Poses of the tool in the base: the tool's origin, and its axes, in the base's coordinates. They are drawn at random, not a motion.
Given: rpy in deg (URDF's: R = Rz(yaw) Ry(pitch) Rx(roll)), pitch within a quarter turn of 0, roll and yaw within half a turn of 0; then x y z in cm.
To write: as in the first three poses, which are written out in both.
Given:
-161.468, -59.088, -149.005, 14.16, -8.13, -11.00
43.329, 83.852, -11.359, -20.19, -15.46, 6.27
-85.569, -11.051, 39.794, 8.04, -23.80, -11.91
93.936, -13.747, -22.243, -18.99, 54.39, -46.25
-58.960, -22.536, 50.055, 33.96, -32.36, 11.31
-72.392, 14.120, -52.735, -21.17, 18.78, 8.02
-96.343, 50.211, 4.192, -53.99, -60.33, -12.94
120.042, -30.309, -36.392, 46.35, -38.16, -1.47
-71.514, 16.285, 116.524, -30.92, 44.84, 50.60
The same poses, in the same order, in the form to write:
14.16, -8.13, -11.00, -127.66, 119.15, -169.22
-20.19, -15.46, 6.27, -54.85, 85.53, 4.23
8.04, -23.80, -11.91, 130.64, 85.65, -101.08
-18.99, 54.39, -46.25, -111.31, 93.82, 103.78
33.96, -32.36, 11.31, 153.04, 61.56, -115.84
-21.17, 18.78, 8.02, 32.84, 72.94, -75.22
-53.99, -60.33, -12.94, 99.07, 94.05, -39.62
46.35, -38.16, -1.47, -110.12, 115.61, 124.03
-30.92, 44.84, 50.60, -158.83, 72.28, -72.88

